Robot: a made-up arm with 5 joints. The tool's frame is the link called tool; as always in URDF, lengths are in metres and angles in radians. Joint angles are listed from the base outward. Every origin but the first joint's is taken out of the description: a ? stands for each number. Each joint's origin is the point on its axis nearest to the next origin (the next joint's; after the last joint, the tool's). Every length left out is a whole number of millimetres.
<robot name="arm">
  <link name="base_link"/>
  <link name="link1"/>
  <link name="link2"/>
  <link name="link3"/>
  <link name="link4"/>
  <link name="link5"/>
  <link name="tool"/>
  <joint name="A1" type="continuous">
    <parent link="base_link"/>
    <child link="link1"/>
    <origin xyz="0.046 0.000 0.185" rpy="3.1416 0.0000 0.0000"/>
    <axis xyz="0 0 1"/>
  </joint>
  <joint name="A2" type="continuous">
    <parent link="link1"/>
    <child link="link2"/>
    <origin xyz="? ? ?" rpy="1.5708 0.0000 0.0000"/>
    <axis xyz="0 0 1"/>
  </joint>
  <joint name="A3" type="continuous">
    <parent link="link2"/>
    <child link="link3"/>
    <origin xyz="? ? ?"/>
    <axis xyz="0 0 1"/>
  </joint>
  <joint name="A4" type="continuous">
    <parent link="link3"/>
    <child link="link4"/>
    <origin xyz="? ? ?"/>
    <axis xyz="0 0 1"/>
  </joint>
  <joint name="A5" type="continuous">
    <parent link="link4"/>
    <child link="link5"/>
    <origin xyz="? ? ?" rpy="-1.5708 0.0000 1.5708"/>
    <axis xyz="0 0 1"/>
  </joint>
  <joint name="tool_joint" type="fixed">
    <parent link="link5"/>
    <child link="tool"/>
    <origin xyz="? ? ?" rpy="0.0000 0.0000 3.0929"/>
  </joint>
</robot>
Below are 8 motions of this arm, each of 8 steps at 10 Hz.
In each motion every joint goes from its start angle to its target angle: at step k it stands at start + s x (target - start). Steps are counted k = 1, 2, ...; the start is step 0. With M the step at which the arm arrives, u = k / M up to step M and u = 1 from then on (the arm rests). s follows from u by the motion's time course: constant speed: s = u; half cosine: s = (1 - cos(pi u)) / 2; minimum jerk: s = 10 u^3 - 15 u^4 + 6 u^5.
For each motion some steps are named. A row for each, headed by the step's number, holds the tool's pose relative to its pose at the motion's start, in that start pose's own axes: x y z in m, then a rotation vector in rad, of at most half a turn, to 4 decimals.
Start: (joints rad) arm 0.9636 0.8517 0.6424 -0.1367 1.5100
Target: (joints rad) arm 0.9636 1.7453 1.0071 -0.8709 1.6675
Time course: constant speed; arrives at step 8
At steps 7, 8:
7: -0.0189 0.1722 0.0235 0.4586 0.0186 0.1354
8: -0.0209 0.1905 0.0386 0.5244 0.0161 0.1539

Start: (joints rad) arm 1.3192 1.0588 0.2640 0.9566 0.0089
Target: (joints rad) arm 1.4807 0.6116 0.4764 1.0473 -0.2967
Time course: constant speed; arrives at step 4
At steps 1, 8:
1: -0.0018 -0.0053 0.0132 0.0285 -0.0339 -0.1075
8: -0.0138 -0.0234 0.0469 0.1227 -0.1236 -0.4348

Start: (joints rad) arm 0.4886 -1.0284 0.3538 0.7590 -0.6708
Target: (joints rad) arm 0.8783 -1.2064 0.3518 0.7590 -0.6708
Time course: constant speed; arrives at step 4
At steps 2, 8:
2: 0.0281 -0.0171 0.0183 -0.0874 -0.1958 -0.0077
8: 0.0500 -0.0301 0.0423 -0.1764 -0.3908 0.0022

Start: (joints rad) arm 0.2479 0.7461 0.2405 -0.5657 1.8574
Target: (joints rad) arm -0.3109 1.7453 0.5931 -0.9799 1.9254
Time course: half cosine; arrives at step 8
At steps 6, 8:
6: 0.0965 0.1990 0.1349 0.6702 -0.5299 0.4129
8: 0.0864 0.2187 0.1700 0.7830 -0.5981 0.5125

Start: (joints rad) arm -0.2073 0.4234 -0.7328 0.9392 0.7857
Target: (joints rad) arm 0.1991 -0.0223 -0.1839 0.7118 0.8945
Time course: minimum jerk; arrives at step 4
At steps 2, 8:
2: -0.0442 -0.0436 0.0215 -0.1640 0.0715 -0.0603
8: -0.0911 -0.0726 0.0517 -0.3276 0.1576 -0.1111

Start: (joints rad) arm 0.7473 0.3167 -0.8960 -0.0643 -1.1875
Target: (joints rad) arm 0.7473 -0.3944 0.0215 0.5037 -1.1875
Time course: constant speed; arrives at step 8
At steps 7, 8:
7: -0.0122 -0.0351 0.0632 -0.6400 0.2225 0.0000
8: -0.0141 -0.0407 0.0779 -0.7315 0.2543 0.0000

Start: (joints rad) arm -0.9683 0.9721 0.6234 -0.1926 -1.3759
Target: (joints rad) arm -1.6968 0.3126 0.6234 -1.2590 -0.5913
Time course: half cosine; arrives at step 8
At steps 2, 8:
2: -0.0152 0.0369 0.0114 0.2540 -0.0207 0.2167
8: -0.1715 0.1091 0.1971 1.8599 -0.2470 0.9747

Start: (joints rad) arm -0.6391 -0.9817 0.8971 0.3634 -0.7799
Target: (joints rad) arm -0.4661 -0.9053 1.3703 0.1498 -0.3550
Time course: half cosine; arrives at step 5
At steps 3, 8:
3: -0.0285 -0.0651 -0.0110 -0.2213 0.1029 0.2337
8: -0.0456 -0.0985 -0.0068 -0.3232 0.1838 0.3449

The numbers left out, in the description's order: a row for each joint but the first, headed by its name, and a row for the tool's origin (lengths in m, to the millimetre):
A2: 0.044 -0.002 0.000
A3: 0.025 -0.099 0.000
A4: 0.144 -0.006 0.000
A5: 0.096 0.000 0.000
tool: 0.000 0.000 0.000

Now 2 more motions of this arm.
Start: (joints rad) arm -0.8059 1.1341 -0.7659 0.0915 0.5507
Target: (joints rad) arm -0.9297 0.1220 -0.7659 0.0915 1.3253
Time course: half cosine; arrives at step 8
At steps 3, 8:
3: 0.0895 -0.0329 0.0407 -0.1525 -0.2760 0.2486
8: 0.2201 -0.0822 0.2211 -0.7200 -0.7541 0.6991

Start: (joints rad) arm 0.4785 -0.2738 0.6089 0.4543 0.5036
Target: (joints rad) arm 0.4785 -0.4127 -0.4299 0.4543 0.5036
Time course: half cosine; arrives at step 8
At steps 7, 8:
7: 0.1363 -0.0667 0.1991 -0.4978 -1.0177 0.0000
8: 0.1370 -0.0670 0.2098 -0.5175 -1.0579 0.0000

